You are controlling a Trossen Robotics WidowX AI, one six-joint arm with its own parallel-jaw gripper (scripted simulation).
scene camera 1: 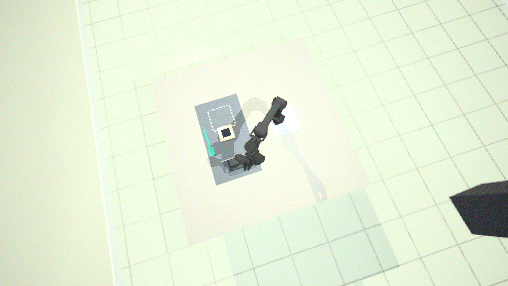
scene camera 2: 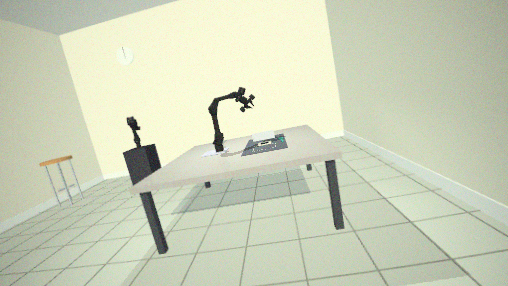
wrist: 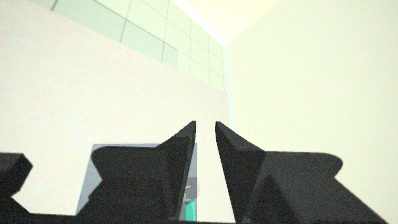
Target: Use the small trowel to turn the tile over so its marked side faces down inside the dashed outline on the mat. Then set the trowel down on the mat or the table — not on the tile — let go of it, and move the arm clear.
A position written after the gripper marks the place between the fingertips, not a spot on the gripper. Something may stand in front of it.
In view: the gripper (wrist: 205, 124) and a grey mat (scene camera 1: 220, 117).
The grey mat is seen too in the wrist view (wrist: 190, 194).
